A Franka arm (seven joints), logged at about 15 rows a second.
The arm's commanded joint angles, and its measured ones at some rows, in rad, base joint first. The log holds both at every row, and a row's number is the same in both.
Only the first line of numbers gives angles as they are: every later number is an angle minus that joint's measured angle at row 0.
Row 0, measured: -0.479 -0.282 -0.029 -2.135 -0.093 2.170 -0.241
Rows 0 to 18, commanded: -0.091 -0.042 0.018 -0.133 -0.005 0.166 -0.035; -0.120 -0.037 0.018 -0.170 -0.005 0.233 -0.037; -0.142 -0.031 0.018 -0.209 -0.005 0.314 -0.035; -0.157 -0.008 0.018 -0.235 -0.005 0.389 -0.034; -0.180 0.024 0.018 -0.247 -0.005 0.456 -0.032; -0.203 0.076 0.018 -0.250 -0.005 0.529 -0.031; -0.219 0.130 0.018 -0.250 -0.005 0.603 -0.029; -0.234 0.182 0.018 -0.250 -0.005 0.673 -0.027; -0.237 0.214 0.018 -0.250 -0.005 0.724 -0.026; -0.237 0.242 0.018 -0.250 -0.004 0.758 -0.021; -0.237 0.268 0.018 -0.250 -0.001 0.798 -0.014; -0.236 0.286 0.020 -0.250 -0.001 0.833 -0.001; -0.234 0.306 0.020 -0.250 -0.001 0.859 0.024; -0.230 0.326 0.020 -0.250 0.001 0.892 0.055; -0.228 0.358 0.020 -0.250 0.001 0.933 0.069; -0.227 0.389 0.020 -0.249 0.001 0.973 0.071; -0.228 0.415 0.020 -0.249 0.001 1.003 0.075; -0.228 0.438 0.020 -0.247 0.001 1.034 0.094; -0.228 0.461 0.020 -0.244 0.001 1.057 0.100
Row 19, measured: -0.222 0.407 0.011 -0.256 0.000 0.991 0.067
